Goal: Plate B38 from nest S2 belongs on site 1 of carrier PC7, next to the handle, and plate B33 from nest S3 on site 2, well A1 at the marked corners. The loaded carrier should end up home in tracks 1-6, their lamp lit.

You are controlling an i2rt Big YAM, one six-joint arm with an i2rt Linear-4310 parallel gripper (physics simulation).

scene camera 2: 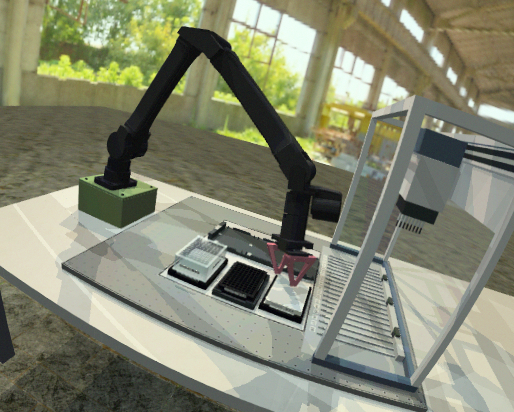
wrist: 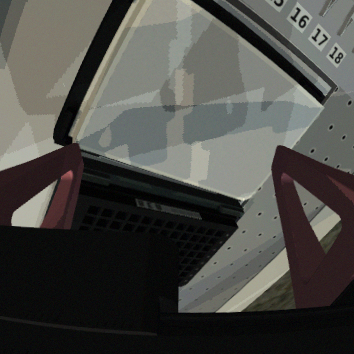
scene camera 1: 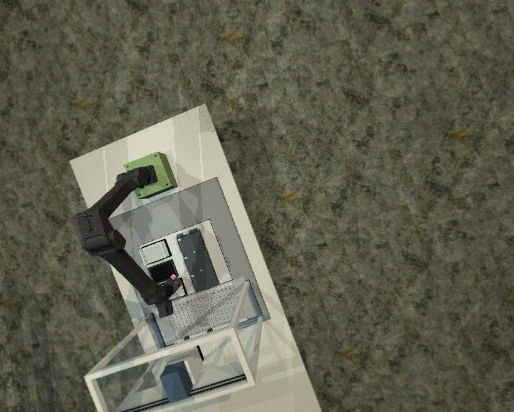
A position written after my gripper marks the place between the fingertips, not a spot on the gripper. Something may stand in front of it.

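My gripper (scene camera 2: 284,279) (wrist: 176,154) is in sight. There is also a long black carrier (scene camera 2: 242,243) (scene camera 1: 191,243), but in the wrist view the carrier is out of frame. A clear plate (scene camera 2: 199,259) is here as well, and the wrist view does not show the plate, hidden by my gripper.
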